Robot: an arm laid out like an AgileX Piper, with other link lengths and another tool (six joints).
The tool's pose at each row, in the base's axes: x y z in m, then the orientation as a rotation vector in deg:
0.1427 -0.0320 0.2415 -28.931 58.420 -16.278
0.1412 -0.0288 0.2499 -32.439 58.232 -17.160
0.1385 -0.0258 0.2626 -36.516 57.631 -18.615
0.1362 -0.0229 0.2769 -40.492 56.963 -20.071
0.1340 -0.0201 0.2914 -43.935 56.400 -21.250
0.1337 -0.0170 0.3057 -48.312 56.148 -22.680
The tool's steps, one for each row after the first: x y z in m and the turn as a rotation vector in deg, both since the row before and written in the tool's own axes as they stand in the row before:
-0.0084 -0.0017 0.0031 -2.479 -0.084 -2.408
-0.0119 -0.0048 0.0037 -2.624 -0.279 -3.211
-0.0124 -0.0067 0.0044 -2.538 -0.282 -3.173
-0.0120 -0.0078 0.0043 -2.247 -0.217 -2.675
-0.0107 -0.0082 0.0057 -3.024 0.162 -3.209

